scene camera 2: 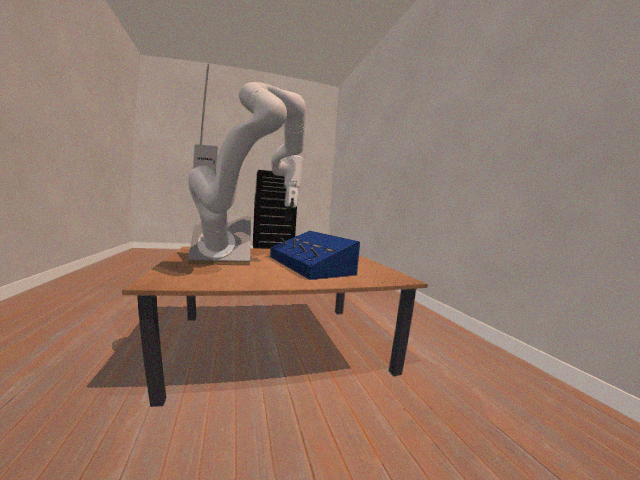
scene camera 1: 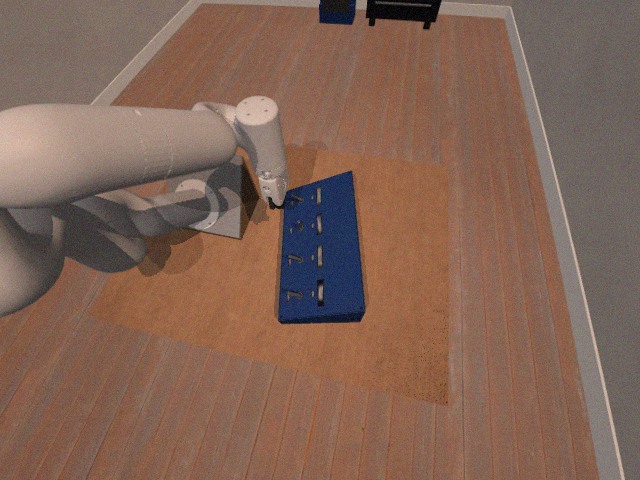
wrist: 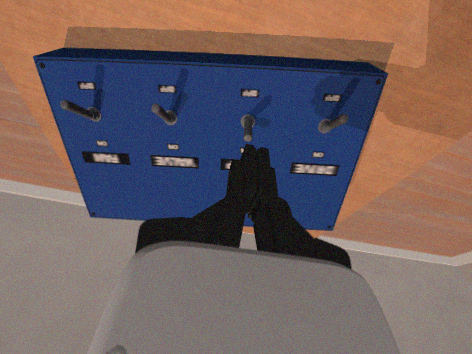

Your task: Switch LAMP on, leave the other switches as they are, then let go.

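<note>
The blue sloped switch panel [scene camera 1: 338, 248] [scene camera 2: 336, 263] [wrist: 200, 200] stands on the table. In the wrist view the LAMP lever [wrist: 248, 131] leans toward its ON mark; its name label is mostly hidden behind the fingers. The FAN lever [wrist: 80, 110], the VALVE lever [wrist: 164, 114] and the DRIVE lever [wrist: 334, 123] lean the other way, toward the OFF side. In scene camera 1 the LAMP lever [scene camera 1: 299, 225] is tilted differently from the other levers. My gripper [scene camera 1: 276, 205] [scene camera 2: 292, 206] [wrist: 250, 160] is shut and empty, raised well above the panel and apart from the levers.
The wooden table [scene camera 1: 403, 330] [scene camera 2: 232, 284] carries the panel and the arm's base plate [scene camera 1: 232, 217] [scene camera 2: 242, 254], which is to the left of the panel in both scene views. A black slatted unit [scene camera 2: 266, 217] stands behind the table.
</note>
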